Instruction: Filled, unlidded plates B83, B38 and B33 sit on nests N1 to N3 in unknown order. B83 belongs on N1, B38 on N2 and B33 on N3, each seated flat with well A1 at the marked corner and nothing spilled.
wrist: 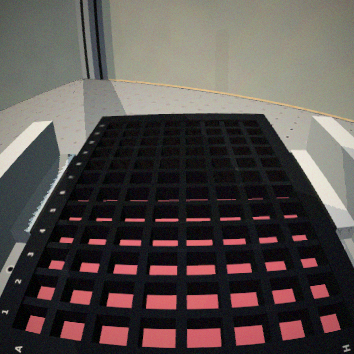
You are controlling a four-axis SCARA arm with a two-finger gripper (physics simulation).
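A black well plate with square wells fills the middle and lower part of the wrist view. Pink-red liquid shows in its nearer rows; the far wells look dark inside. Letter A is at its lower left corner, H at its lower right, and row numbers run up its left edge. No plate name such as B83, B38 or B33 can be read. My gripper is shut on the plate, one pale finger at each long side. The plate looks level between the fingers. Its underside and the nests N1 to N3 are hidden or out of view.
A pale perforated deck stretches behind the plate to a thin yellow-orange edge line. Beyond it stand plain greenish-grey walls and a dark-striped vertical post at the upper left. A small dark round hole shows at the far left, beside the plate.
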